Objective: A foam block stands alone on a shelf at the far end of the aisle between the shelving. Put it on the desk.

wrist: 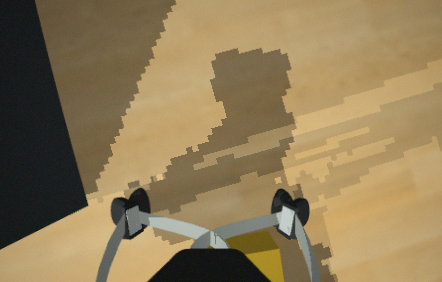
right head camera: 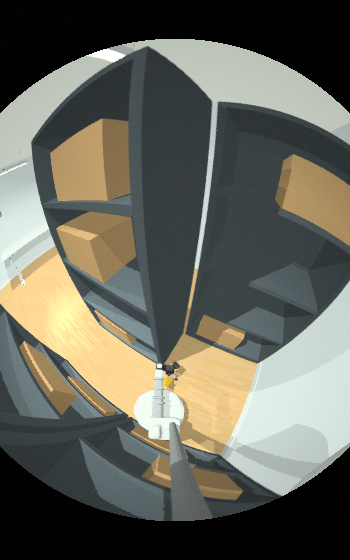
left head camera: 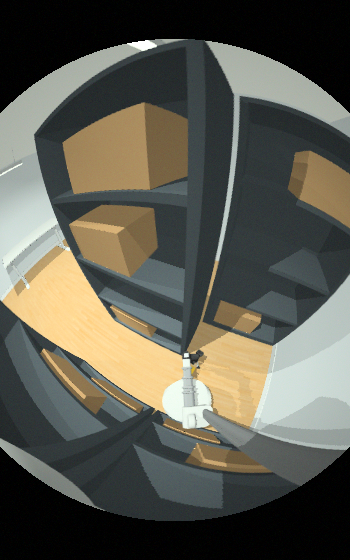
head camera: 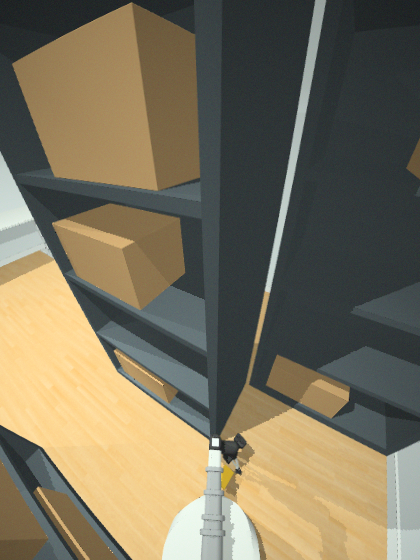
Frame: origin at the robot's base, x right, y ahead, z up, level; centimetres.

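Seen in the pictures: gripper, fingertip midpoint: [wrist: 211, 205] [right head camera: 170, 374].
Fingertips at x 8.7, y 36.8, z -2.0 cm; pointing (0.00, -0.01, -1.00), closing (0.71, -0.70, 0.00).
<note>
Offsets run from my fingertips to a thing's top centre.
A yellow block {dx -3.0, dy -7.7, dz +3.8 cm} [head camera: 227, 478] [left head camera: 193, 370] [right head camera: 168, 382] [wrist: 266, 261], which looks like the foam block, appears to lie on the wood floor beside the round white base. In the wrist view it shows at the bottom, partly hidden by the gripper body and a finger. My gripper [wrist: 211, 205] [head camera: 235, 464] is open, its fingertips apart with floor showing between them. It is above the floor, and the block is nearer the base than the fingertips. A white table [left head camera: 30, 246] [right head camera: 22, 246], apparently the desk, stands at the far left in both side head views.
A tall dark shelf unit [head camera: 210, 250] with cardboard boxes {dx -34.5, dy +40.7, dz +171.0 cm} [head camera: 100, 115] {dx -51.4, dy +49.8, dz +125.3 cm} [head camera: 122, 252] stands directly ahead, its lower corner close to the gripper. Another shelf unit [head camera: 315, 200] stands to its right. More shelving [left head camera: 120, 450] is behind the base. A pale wall is at the right.
</note>
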